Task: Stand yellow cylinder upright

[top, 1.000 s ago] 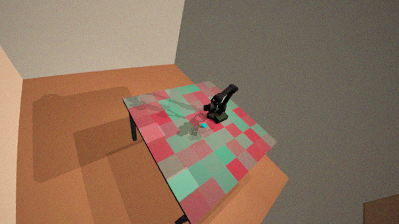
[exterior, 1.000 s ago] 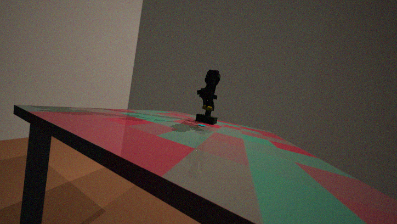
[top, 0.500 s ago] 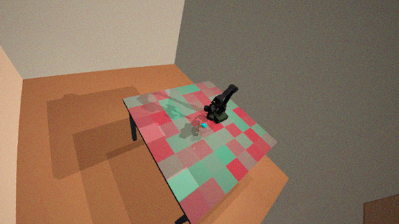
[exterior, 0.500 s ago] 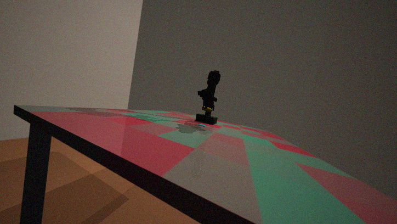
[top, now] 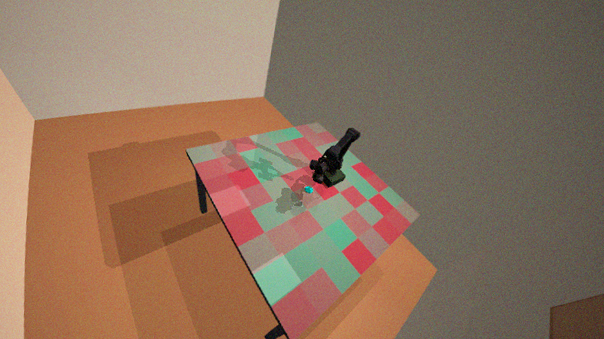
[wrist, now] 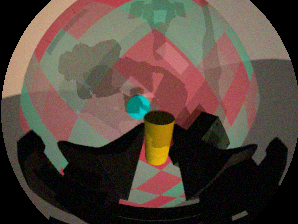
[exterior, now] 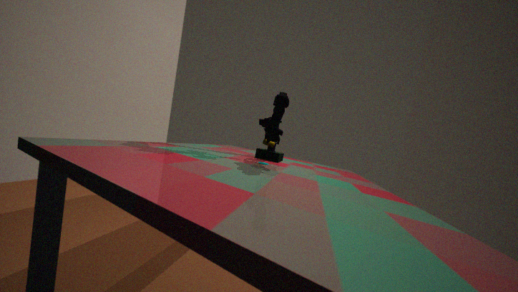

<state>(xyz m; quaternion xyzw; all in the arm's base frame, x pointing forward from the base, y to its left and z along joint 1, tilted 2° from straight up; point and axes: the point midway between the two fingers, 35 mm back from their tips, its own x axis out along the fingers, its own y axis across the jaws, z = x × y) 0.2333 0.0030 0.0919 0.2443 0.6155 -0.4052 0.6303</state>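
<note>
Right now my gripper tip is 12 cm above the cyan circle, 2 cm short of it and 1 cm to the right of it. The rest, counted from my gripper tip: yellow tall cylinder (2 cm to the left, 1 cm behind).
</note>
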